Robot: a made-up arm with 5 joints.
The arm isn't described. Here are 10 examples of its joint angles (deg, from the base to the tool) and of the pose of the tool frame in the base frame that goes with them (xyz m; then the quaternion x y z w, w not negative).
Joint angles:
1: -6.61 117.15 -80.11 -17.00 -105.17
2: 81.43 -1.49 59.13 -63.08 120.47
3: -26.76 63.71 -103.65 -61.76 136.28
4: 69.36 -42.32 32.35 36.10 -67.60
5: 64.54 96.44 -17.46 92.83 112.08
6: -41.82 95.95 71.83 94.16 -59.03
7: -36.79 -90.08 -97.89 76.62 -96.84
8: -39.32 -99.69 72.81 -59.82 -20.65
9: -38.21 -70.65 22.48 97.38 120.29
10: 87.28 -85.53 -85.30 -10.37 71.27
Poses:
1: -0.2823 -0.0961 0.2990 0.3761 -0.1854 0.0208 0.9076
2: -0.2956 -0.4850 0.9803 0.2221 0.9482 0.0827 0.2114
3: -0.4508 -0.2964 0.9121 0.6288 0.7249 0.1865 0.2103
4: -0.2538 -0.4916 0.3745 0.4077 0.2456 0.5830 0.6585
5: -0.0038 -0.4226 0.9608 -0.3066 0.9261 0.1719 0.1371
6: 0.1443 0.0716 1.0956 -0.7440 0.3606 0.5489 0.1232
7: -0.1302 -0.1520 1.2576 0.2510 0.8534 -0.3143 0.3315
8: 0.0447 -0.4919 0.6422 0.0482 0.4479 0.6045 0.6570
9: -0.4323 -0.1296 0.6370 0.0035 0.3086 -0.4134 0.8566
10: -0.5111 -0.2045 0.7322 -0.1972 0.2017 -0.5613 0.7781
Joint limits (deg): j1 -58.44..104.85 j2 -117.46..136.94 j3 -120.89..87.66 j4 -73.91..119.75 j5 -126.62..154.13
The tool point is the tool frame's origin. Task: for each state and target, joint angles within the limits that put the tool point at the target. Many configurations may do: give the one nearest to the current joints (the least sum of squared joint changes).
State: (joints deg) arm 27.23 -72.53 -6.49 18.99 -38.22
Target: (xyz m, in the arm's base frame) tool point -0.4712 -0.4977 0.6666
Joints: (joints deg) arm 49.37 -68.77 -5.40 23.85 -45.37
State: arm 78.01 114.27 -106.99 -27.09 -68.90
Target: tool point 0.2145 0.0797 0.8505
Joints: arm 84.50 123.27 -119.36 -26.79 -83.04
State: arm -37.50 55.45 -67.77 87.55 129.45
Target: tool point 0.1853 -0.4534 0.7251
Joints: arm 1.86 29.54 -42.68 67.61 154.13
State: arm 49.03 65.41 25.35 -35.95 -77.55
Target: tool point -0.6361 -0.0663 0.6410
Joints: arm 75.08 56.37 27.60 -27.39 -103.58
